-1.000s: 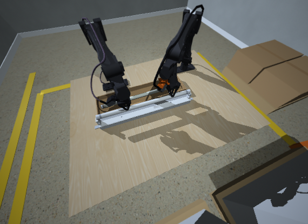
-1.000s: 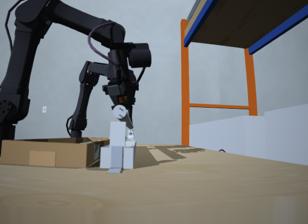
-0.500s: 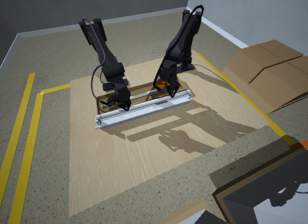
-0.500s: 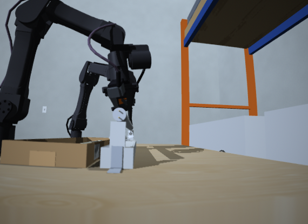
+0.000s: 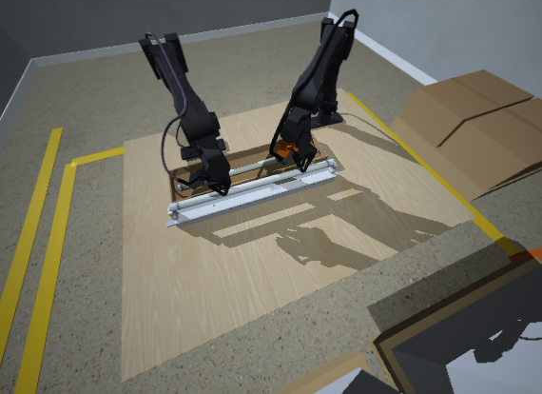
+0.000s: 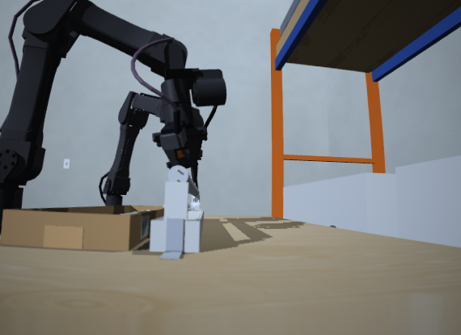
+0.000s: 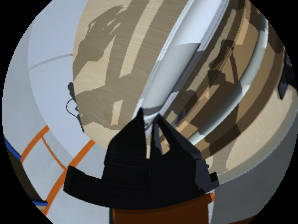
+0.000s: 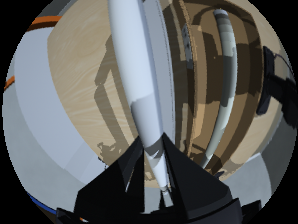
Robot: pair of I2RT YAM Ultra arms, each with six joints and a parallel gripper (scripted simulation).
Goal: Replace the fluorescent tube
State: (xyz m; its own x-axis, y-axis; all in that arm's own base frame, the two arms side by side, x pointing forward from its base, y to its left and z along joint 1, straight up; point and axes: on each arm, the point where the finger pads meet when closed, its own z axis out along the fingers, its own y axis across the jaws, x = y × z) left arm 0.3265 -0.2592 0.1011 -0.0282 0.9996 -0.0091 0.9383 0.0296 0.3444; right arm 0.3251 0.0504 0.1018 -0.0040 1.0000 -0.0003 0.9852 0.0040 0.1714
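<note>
Right now the LED tube is 12 cm to the left of my right hand and 1 cm below it. The rest, counted from my right hand: brown carton 14 cm behind, 12 cm to the left, 8 cm below; white fixture 12 cm to the left, 5 cm below; old fluorescent tube 14 cm behind, 12 cm to the left, 8 cm below.
</note>
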